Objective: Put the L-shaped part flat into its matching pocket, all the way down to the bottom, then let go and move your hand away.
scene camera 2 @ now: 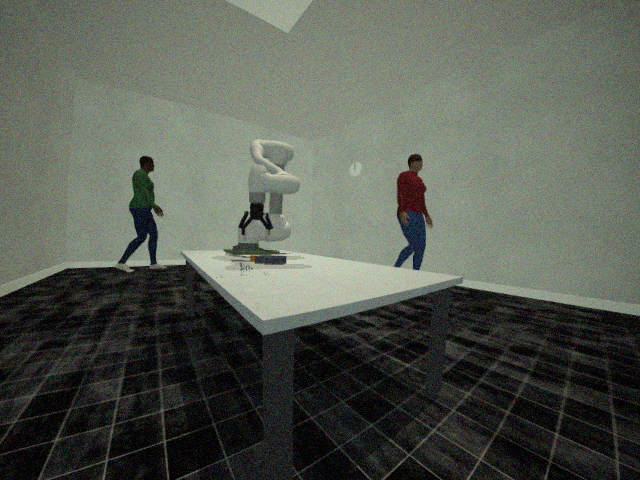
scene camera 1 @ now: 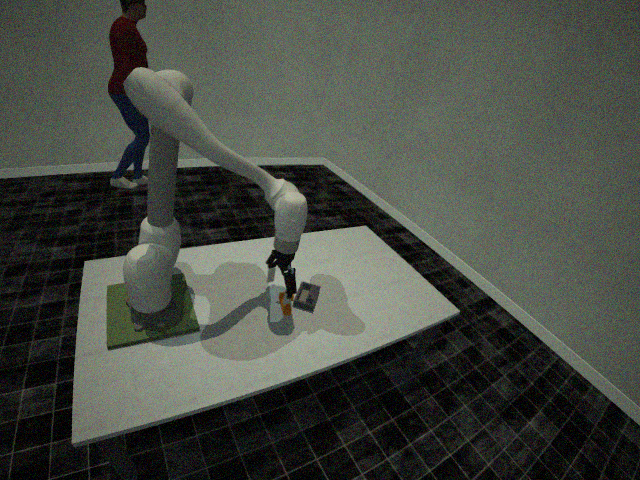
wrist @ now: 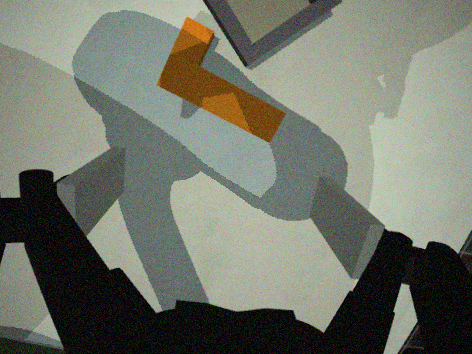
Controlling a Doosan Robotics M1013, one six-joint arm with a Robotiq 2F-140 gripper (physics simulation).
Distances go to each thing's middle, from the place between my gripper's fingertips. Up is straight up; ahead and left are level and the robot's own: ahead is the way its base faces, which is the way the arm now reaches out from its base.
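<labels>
The orange L-shaped part (wrist: 182, 75) is there in the wrist view, and I see that it sits 90 mm below my hand and 60 mm ahead of it.
</labels>
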